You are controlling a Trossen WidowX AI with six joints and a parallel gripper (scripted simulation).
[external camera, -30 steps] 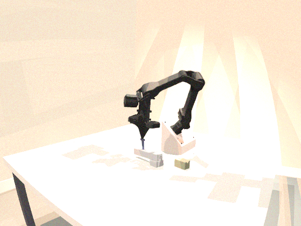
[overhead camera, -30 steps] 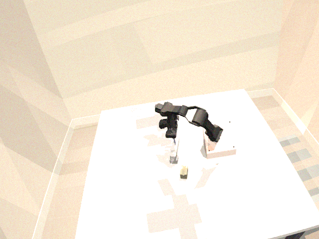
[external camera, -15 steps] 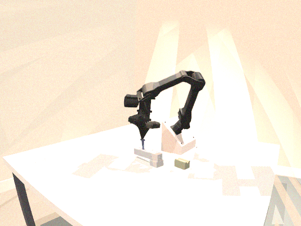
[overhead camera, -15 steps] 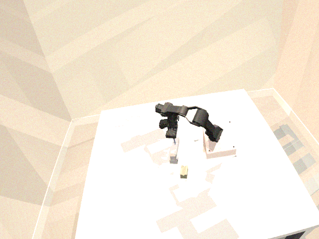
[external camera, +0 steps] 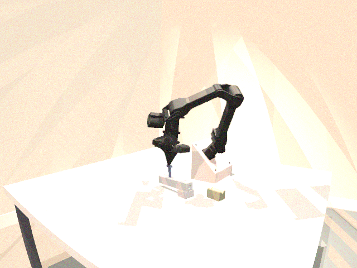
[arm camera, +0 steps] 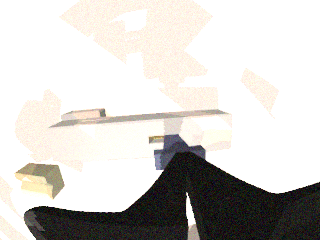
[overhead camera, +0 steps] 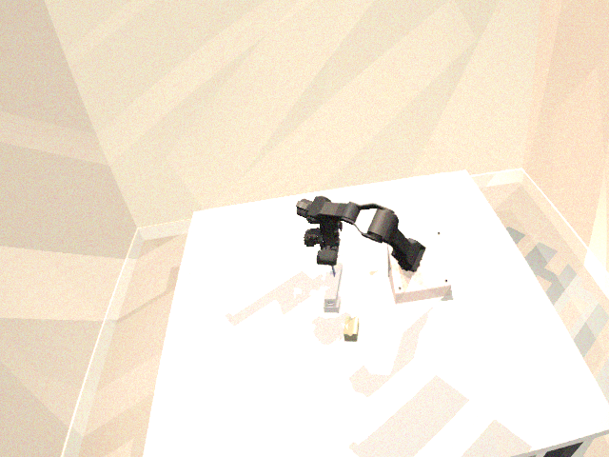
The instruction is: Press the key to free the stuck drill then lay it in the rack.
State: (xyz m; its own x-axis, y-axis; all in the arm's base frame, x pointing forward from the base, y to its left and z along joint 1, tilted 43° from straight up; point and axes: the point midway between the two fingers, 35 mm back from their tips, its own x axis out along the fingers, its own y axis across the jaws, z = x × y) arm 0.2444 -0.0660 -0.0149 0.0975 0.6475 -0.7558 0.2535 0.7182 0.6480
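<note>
Right now the blue T-shaped key is 30 mm below my gripper tip. From my gripper tip the other things lie so: drill (70 mm below, 60 mm to the left, 10 mm ahead); then grey block fixture (80 mm below, 40 mm to the left); then tan rack block (220 mm to the left, 100 mm below, 30 mm behind).
</note>
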